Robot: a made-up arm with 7 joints.
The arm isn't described. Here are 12 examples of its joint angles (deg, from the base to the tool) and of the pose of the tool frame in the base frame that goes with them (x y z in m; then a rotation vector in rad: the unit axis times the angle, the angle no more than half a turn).
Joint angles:
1: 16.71 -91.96 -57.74 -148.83 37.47 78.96 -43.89
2: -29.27 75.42 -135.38 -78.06 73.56 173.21 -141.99
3: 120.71 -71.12 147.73 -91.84 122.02 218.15 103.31
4: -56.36 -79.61 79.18 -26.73 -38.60 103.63 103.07
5: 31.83 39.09 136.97 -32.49 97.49 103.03 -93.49
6: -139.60 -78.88 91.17 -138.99 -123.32 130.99 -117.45
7: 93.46 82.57 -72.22 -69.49 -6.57 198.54 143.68
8: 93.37 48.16 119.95 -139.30 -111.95 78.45 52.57
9: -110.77 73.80 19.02 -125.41 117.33 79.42 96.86
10: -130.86 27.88 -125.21 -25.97 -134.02 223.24 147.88
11: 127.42 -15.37 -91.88 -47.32 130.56 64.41 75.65
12: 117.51 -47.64 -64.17 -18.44 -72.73 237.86 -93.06
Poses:
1: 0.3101 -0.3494 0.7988 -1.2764 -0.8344 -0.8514
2: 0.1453 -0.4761 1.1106 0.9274 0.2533 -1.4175
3: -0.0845 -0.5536 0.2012 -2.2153 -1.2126 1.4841
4: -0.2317 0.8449 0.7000 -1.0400 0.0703 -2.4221
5: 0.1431 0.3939 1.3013 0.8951 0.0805 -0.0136
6: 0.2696 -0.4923 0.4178 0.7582 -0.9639 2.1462
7: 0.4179 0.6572 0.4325 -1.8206 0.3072 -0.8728
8: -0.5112 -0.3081 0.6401 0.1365 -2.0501 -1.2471
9: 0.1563 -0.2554 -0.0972 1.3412 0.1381 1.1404
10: -0.3273 -0.0074 1.1483 0.1389 -1.2133 -1.1008
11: 0.4800 0.1362 1.2496 -1.0849 -0.8429 1.3911
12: 0.2871 -0.3430 1.0512 -0.0847 -0.4469 1.1335
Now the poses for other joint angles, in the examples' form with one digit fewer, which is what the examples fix.
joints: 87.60 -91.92 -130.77 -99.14 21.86 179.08 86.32
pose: 0.448 -0.386 0.046 0.336 2.259 0.382
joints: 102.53 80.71 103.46 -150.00 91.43 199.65 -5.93
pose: -0.423 -0.184 0.503 1.603 1.601 -1.447
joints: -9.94 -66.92 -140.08 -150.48 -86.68 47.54 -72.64
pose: -0.037 -0.260 0.046 -1.451 -0.476 0.236
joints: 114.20 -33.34 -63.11 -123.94 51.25 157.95 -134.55
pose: 0.511 0.381 0.720 -0.885 -2.057 -1.553
